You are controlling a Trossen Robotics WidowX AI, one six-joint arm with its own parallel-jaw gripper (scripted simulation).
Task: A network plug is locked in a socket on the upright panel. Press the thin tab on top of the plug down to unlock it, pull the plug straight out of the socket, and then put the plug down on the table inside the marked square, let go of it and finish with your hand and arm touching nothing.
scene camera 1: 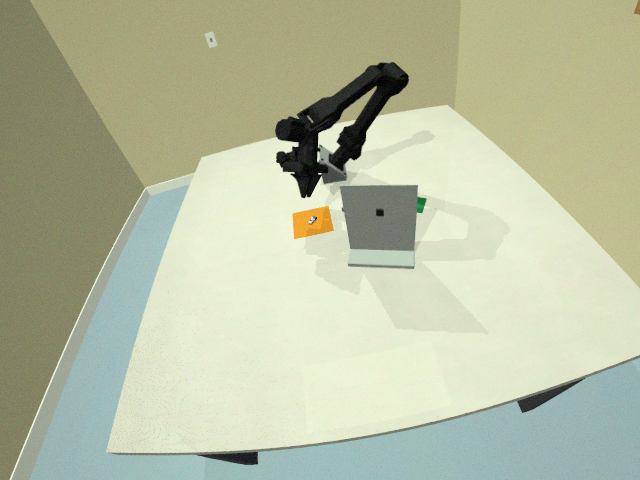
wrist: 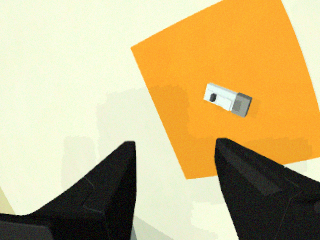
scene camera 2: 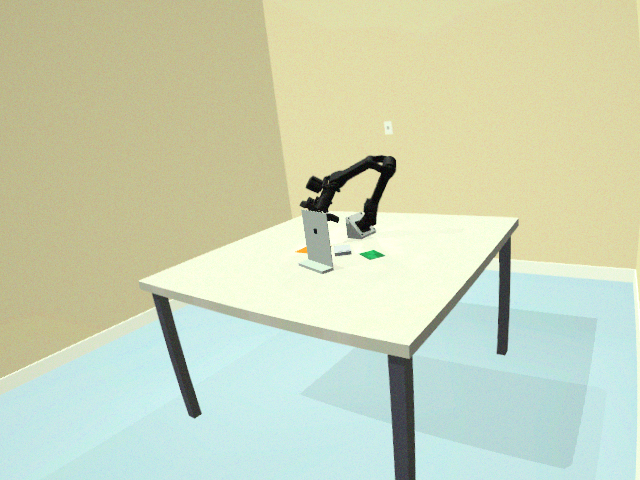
Labels:
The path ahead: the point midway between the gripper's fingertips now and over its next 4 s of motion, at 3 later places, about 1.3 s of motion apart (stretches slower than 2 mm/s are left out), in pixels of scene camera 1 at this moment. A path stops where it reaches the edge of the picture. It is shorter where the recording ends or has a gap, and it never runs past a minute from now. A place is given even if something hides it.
My gripper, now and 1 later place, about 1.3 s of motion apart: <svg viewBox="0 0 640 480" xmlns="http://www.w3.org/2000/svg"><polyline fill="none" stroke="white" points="306,197 300,176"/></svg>

